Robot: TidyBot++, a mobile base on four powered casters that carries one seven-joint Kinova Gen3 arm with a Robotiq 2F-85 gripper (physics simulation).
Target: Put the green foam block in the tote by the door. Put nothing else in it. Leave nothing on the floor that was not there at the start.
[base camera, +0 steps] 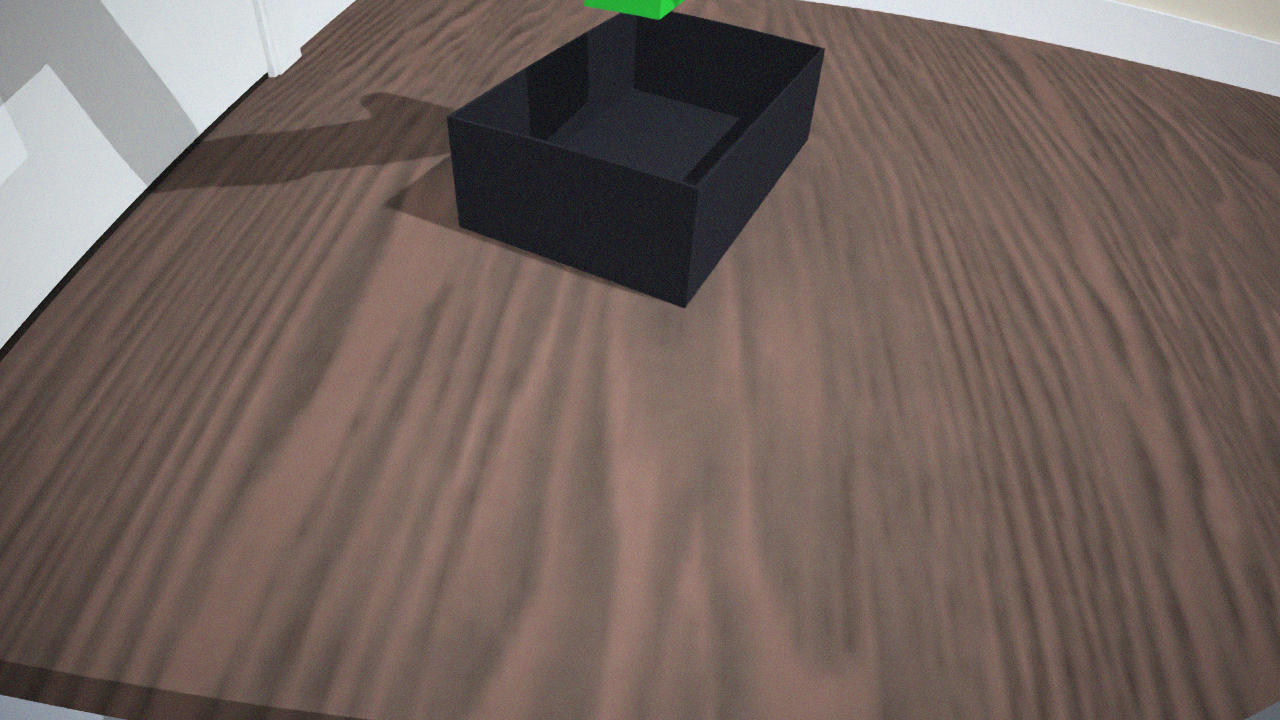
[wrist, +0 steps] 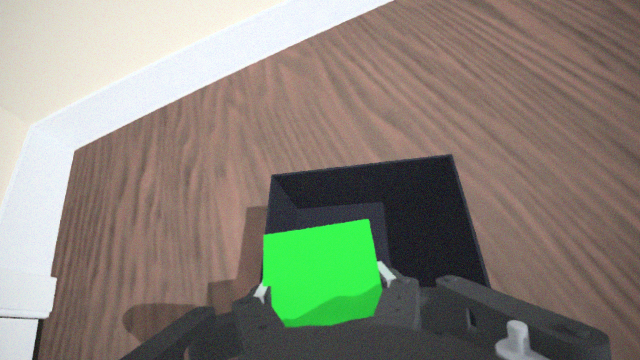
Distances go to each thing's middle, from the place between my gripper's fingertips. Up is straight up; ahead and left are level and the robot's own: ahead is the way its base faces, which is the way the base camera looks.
Scene:
Right now my hand is 2 cm past the black tote (base camera: 637,152), 1 cm to the left of it and 13 cm above it. Round my hand: green foam block (wrist: 325,275): 2 cm behind, 1 cm above.

